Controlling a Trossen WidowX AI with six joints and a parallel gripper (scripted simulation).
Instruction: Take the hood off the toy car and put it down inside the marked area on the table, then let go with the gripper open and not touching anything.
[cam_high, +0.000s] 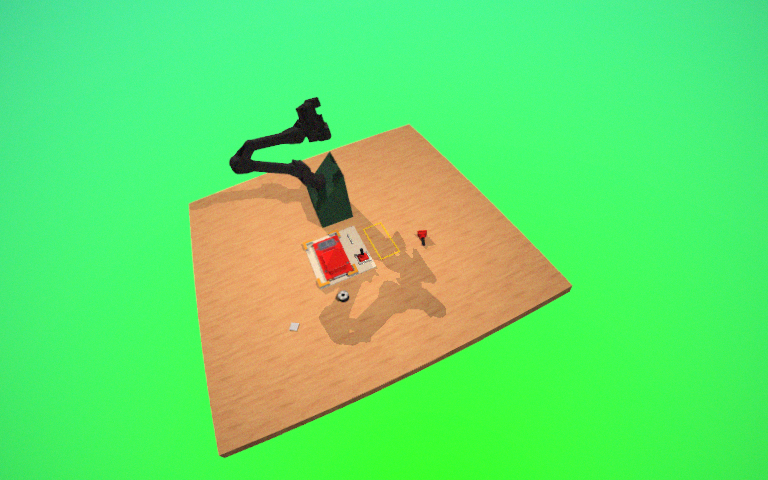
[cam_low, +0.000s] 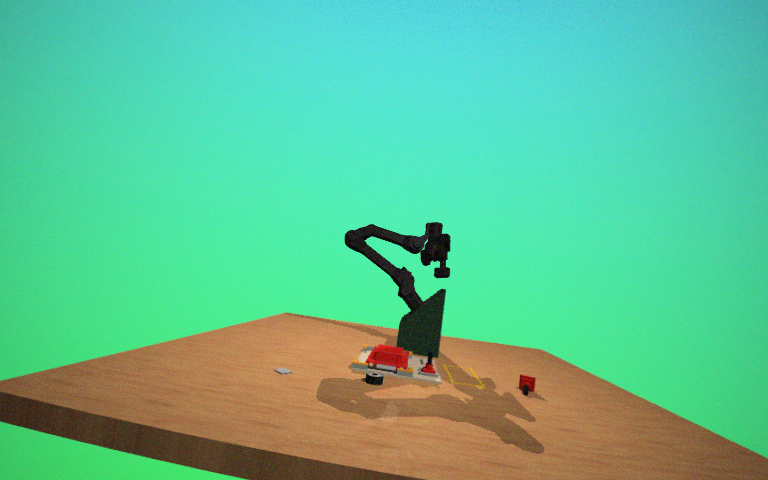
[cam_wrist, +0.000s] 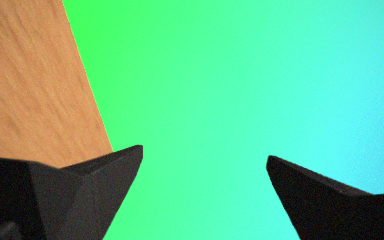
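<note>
The red hood is 55 cm ahead of my gripper tip, 31 cm below it and 18 cm to the right of it. From my gripper tip the other things lie so: small grey tile 74 cm ahead, 40 cm to the right, 35 cm below; black wheel 70 cm ahead, 34 cm below, 20 cm to the right.
</note>
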